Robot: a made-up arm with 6 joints.
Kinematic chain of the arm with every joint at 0, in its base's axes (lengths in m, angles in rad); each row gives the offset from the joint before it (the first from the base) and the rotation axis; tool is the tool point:
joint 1: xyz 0 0 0.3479 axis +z
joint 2: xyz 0 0 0 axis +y
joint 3: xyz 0 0 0.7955 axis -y
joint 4: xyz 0 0 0 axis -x
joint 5: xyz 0.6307 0 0 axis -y
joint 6: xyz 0 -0.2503 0 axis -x
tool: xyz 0 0 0
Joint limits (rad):
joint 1: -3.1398..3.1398
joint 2: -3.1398..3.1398
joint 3: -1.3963..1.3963
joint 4: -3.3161..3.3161
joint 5: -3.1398..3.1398
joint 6: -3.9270..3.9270
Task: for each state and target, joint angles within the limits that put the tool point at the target. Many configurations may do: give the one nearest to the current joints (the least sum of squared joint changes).
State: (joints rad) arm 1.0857 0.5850 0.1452 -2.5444 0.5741 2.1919
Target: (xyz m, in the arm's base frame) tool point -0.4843 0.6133 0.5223
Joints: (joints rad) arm 1.9667 0.4956 -0.2443 -2.5687 0.5741 2.1919
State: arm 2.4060 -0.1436 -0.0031 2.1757 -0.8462 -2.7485
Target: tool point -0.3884 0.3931 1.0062
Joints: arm 2.0914 -0.1474 -0.6588 2.1713 -0.8462 -2.7485
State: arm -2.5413 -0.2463 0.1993 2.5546 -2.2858 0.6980
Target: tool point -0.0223 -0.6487 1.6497
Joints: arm -1.8508 0.3470 1.0437 2.2530 -2.2858 0.6980
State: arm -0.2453 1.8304 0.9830 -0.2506 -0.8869 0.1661
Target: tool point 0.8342 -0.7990 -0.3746
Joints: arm -0.5520 1.8260 0.9542 -0.2438 -0.8869 0.1661
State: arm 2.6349 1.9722 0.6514 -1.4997 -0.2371 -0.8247
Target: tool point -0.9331 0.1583 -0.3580
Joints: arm 2.9688 1.6270 0.6601 -1.5887 -0.2371 -0.8247
